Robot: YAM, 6 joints.
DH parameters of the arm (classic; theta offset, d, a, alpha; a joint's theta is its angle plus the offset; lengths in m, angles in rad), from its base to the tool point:
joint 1: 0 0.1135 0.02 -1.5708
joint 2: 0 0 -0.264 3.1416
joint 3: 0.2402 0 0.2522 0
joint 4: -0.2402 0 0.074 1.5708
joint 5: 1.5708 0 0 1.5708
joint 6: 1.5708 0.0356 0 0
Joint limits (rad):
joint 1: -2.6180..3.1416
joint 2: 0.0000..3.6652
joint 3: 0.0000..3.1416
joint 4: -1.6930..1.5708
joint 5: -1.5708..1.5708
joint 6: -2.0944..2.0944
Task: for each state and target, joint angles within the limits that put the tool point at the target. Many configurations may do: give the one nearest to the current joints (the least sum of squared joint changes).
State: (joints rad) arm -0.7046 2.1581 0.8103 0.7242 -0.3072 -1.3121
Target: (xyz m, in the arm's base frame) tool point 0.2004 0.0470 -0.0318
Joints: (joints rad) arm 0.1547 2.2403 0.3794 0.6165 -0.4524 -1.3121
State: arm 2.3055 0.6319 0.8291 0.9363 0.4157 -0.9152
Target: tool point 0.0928 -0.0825 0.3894
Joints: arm 2.2755 0.0000 0.5783 1.5023 0.5060 -0.9152
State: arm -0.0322 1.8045 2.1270 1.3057 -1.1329 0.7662
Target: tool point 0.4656 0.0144 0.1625
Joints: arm -0.0413 2.3015 1.3189 1.2529 -1.2360 0.7662
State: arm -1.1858 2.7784 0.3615 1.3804 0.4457 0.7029
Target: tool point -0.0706 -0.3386 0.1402
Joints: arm -1.7270 2.0315 0.6486 1.5708 0.5003 0.7029
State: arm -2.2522 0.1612 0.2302 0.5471 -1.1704 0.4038
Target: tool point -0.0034 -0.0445 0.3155
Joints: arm -2.4301 0.0181 0.3088 0.5838 -1.0852 0.4038
